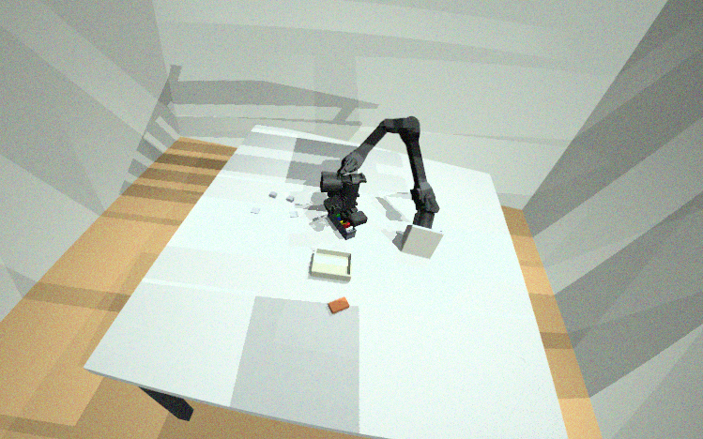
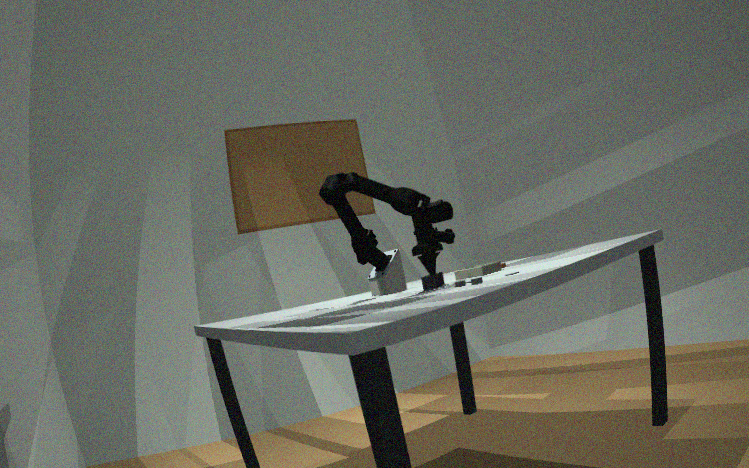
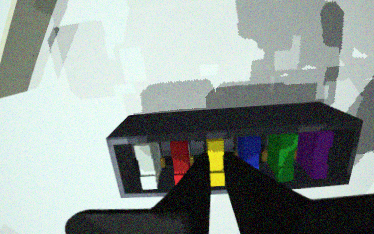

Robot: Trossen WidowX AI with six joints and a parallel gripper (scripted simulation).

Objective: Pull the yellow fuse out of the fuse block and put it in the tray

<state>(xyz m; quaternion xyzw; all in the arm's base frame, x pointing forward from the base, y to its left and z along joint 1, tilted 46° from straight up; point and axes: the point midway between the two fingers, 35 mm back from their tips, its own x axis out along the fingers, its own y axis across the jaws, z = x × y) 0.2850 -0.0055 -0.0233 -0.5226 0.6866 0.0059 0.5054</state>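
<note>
Right now my gripper tip is 19 cm to the right of the tray, 3 cm above it and 1 cm past it. The rest, counted from my gripper tip: yellow fuse 1 cm below.
</note>
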